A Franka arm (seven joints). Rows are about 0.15 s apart.
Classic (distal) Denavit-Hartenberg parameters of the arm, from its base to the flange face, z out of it. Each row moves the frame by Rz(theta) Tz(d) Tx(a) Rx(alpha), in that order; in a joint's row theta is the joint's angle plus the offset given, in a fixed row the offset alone. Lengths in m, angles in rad.
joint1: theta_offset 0; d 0.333; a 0; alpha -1.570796
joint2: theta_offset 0; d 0; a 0; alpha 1.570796
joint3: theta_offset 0; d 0.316; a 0.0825; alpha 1.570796
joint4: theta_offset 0; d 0; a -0.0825; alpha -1.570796
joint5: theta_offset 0; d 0.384; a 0; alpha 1.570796
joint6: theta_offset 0; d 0; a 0.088; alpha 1.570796
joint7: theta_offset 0; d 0.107; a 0; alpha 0
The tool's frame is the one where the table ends.
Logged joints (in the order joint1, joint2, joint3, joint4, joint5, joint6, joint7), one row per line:
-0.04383 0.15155 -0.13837 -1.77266 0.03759 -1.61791 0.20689
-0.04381 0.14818 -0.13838 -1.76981 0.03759 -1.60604 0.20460
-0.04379 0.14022 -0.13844 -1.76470 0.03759 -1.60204 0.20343
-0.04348 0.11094 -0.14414 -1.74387 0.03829 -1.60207 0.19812
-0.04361 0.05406 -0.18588 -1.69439 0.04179 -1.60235 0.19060
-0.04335 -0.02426 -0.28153 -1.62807 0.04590 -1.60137 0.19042
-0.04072 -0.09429 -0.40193 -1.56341 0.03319 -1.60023 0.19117
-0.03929 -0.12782 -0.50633 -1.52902 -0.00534 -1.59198 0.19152
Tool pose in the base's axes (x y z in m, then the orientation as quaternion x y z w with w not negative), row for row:
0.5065 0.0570 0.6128 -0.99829 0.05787 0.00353 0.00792
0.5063 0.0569 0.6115 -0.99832 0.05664 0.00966 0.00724
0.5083 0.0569 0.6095 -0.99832 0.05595 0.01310 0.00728
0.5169 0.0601 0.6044 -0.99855 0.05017 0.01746 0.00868
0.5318 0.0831 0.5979 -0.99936 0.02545 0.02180 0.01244
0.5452 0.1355 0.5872 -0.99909 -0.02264 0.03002 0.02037
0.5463 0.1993 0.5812 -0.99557 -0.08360 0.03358 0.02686
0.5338 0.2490 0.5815 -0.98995 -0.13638 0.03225 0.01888
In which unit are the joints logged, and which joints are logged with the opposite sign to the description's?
The joints are logged in radians. Opposite sign: joint2, joint3, joint6.
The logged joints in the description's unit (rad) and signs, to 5 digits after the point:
-0.04383 -0.15155 0.13837 -1.77266 0.03759 1.61791 0.20689
-0.04381 -0.14818 0.13838 -1.76981 0.03759 1.60604 0.20460
-0.04379 -0.14022 0.13844 -1.76470 0.03759 1.60204 0.20343
-0.04348 -0.11094 0.14414 -1.74387 0.03829 1.60207 0.19812
-0.04361 -0.05406 0.18588 -1.69439 0.04179 1.60235 0.19060
-0.04335 0.02426 0.28153 -1.62807 0.04590 1.60137 0.19042
-0.04072 0.09429 0.40193 -1.56341 0.03319 1.60023 0.19117
-0.03929 0.12782 0.50633 -1.52902 -0.00534 1.59198 0.19152

